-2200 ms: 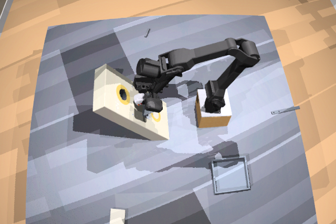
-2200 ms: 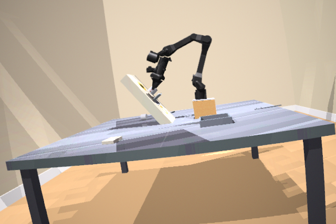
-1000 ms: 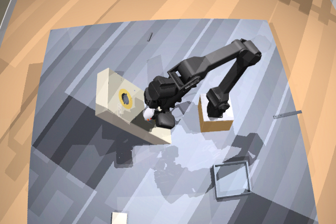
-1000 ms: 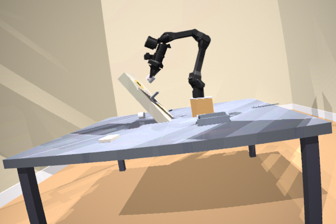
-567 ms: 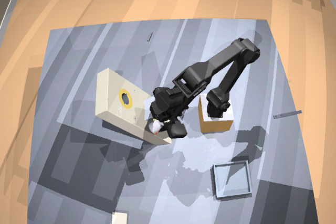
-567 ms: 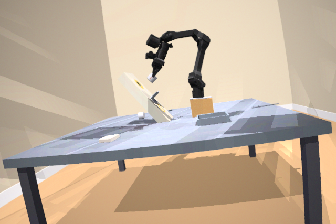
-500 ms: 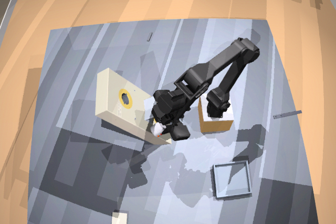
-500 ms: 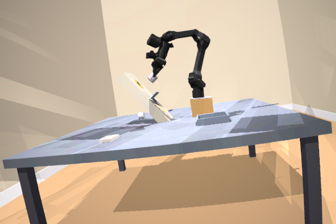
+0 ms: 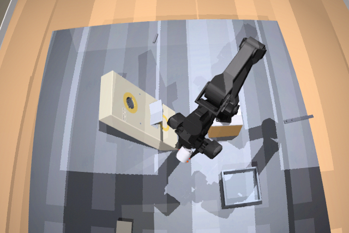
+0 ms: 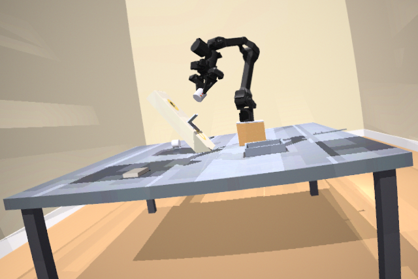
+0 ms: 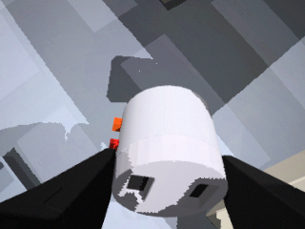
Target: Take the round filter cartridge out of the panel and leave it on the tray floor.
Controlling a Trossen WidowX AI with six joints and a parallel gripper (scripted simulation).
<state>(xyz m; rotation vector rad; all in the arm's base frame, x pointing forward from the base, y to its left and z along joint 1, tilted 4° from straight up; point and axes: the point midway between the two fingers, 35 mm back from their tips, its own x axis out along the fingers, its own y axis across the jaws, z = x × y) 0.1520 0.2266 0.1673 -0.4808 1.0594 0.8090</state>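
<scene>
The square tray is 25 cm below my gripper tip, 24 cm behind it and 4 cm to the left of it. The rest, counted from my gripper tip: filter cartridge right at my gripper tip; then service panel 19 cm to the right, 17 cm ahead, 10 cm below; then grey bracket 20 cm to the right, 12 cm below, 12 cm ahead.
</scene>
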